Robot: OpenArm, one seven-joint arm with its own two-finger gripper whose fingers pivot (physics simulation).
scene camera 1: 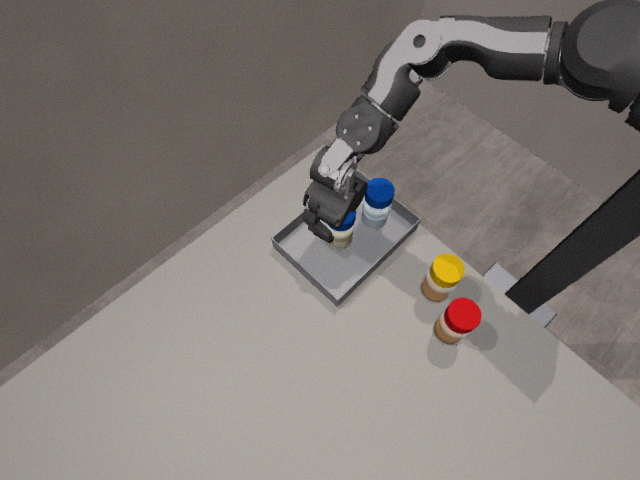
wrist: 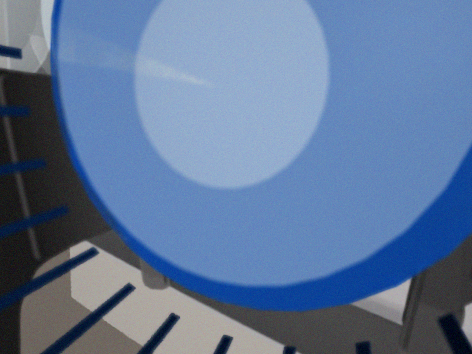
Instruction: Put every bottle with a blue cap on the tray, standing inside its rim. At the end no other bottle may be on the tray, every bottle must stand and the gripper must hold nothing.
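My gripper [scene camera 1: 337,233] is shut on a blue-capped bottle with pale yellow contents [scene camera 1: 341,238] [wrist: 280,225]. The bottle is nearly upright over the inside of the grey tray [scene camera 1: 356,278]. Whether its base touches the tray floor cannot be told. Its cap fills most of the wrist view and hides much of the fingers. Another blue-capped bottle, with clear contents [scene camera 1: 378,198], stands inside the tray's rim, towards the back right, close beside the gripper. The far part of the tray is hidden behind the gripper.
A yellow-capped bottle [scene camera 1: 443,277] and a red-capped bottle [scene camera 1: 458,321] stand upright on the table [scene camera 1: 232,361], right of the tray and near the table's right edge. The tray lies near the far corner of the table. A dark post [scene camera 1: 578,248] rises beyond the right edge.
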